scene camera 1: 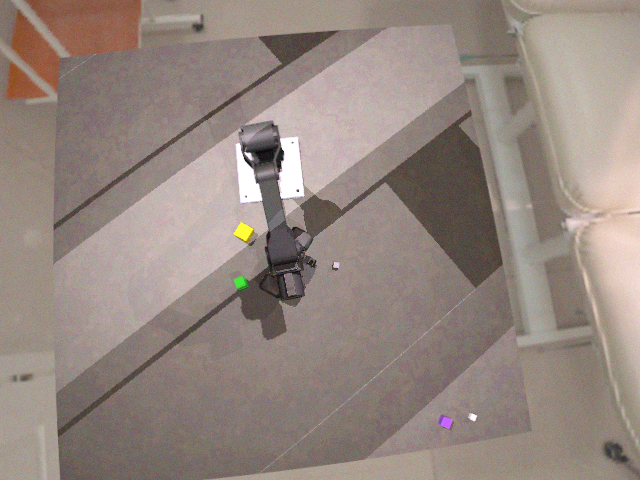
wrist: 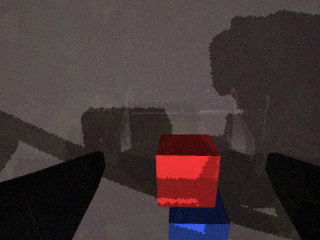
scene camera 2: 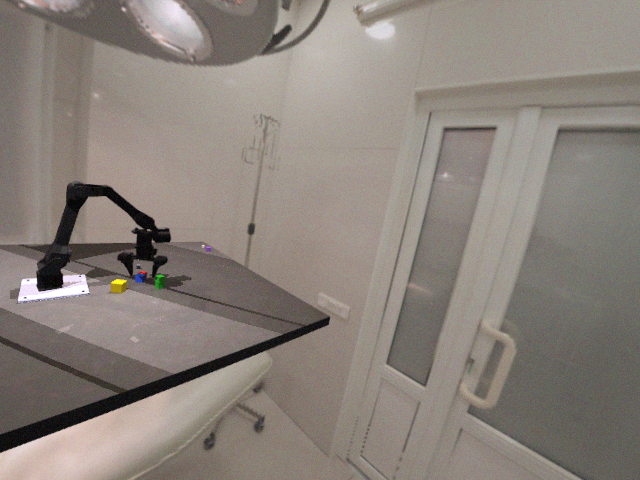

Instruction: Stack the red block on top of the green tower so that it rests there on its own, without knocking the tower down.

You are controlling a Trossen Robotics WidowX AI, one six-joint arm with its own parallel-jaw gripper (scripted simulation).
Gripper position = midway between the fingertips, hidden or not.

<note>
My gripper (scene camera 2: 142,276) is open, with nothing in its grasp. Also in view: a red block (wrist: 187,166).
My gripper also shows in the wrist view (wrist: 184,161).
</note>
